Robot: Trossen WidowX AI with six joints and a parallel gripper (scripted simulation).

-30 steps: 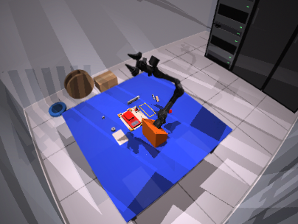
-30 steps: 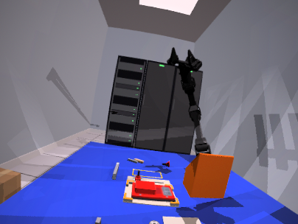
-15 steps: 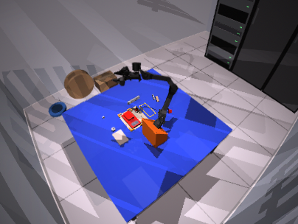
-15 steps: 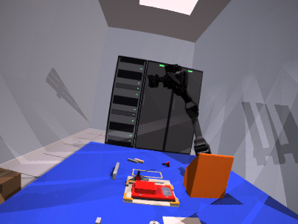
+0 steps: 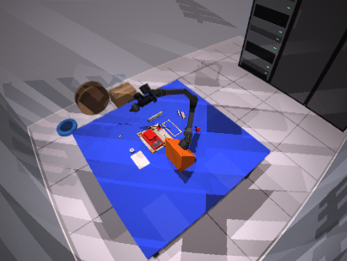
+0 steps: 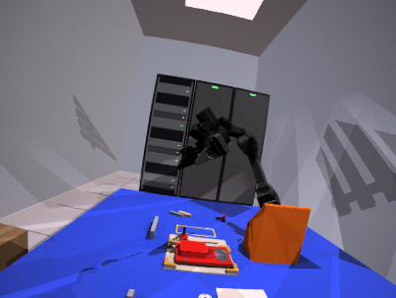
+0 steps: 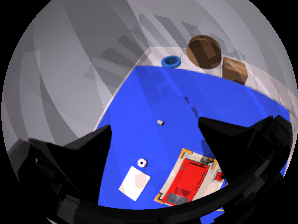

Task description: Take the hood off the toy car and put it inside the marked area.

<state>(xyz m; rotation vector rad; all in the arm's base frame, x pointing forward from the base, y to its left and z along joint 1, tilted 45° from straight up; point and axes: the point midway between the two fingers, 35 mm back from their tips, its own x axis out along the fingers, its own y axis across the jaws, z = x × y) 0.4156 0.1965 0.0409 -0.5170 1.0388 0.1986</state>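
Now: the red hood 8 cm behind my gripper tip, 8 cm to the right of it and 30 cm below it. The rest, counted from my gripper tip: white card (20 cm behind, 13 cm to the left, 34 cm below); then beige stick (9 cm behind, 48 cm to the right, 34 cm below); then grey bar (7 cm ahead, 26 cm to the right, 33 cm below).
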